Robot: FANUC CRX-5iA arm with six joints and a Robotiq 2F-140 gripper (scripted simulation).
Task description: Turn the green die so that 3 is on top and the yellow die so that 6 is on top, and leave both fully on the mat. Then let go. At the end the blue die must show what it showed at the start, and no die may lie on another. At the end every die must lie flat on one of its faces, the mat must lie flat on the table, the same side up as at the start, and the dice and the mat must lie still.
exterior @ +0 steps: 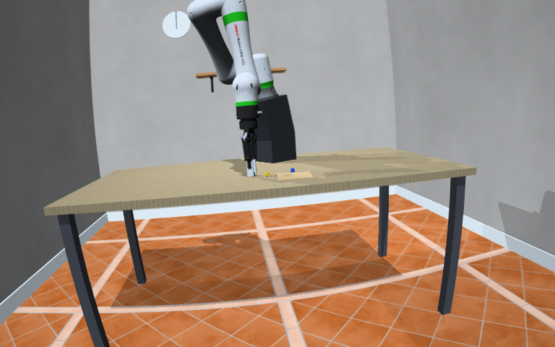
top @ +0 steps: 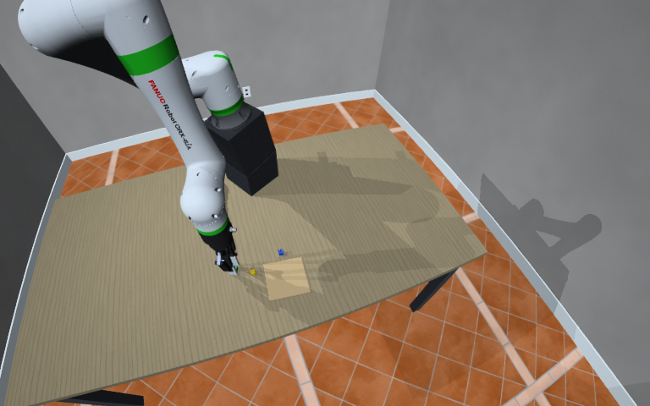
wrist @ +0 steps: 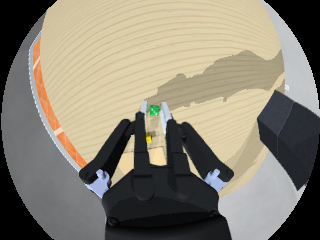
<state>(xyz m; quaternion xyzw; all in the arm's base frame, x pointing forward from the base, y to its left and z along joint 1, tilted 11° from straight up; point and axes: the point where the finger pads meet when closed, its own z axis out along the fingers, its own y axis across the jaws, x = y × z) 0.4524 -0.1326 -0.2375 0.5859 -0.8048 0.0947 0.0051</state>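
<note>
The green die is 30 mm below my hand. Round my hand: tan mat 80 mm ahead, 170 mm to the left, 30 mm below; blue die 20 mm behind, 170 mm to the left, 30 mm below; yellow die 30 mm ahead, 60 mm to the left, 30 mm below.
</note>
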